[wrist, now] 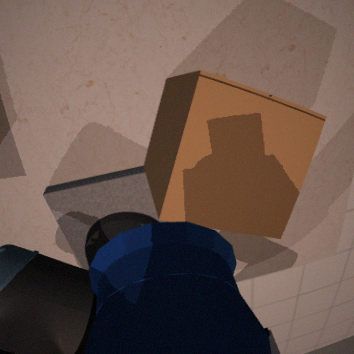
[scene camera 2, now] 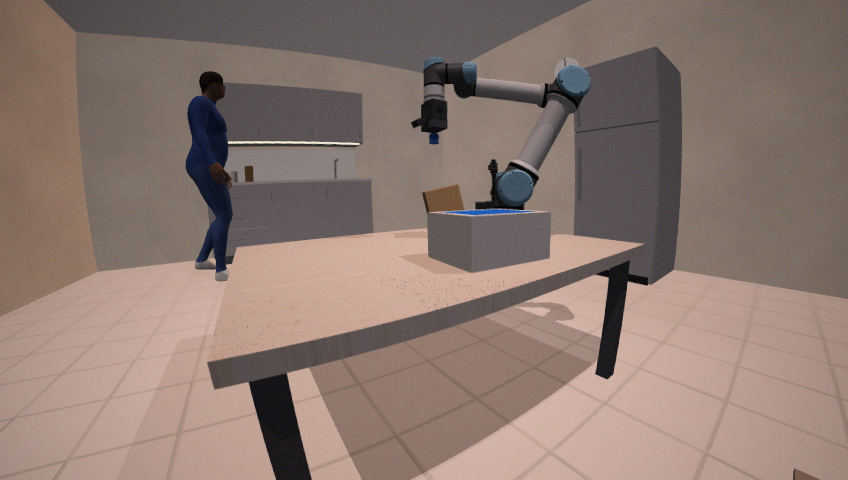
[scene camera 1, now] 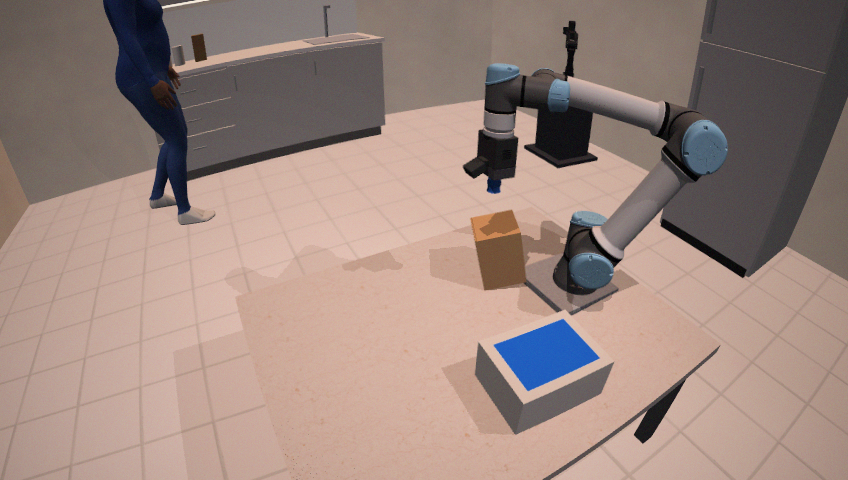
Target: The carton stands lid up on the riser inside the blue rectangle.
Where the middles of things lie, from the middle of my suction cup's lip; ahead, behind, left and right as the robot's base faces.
I see my suction cup 260 mm above the brown carton [scene camera 1: 497,236], 80 mm past it and 70 mm to the left of it. Also, from my suction cup: grey riser [scene camera 2: 472,240] (340 mm to the left, 300 mm below, 50 mm ahead).
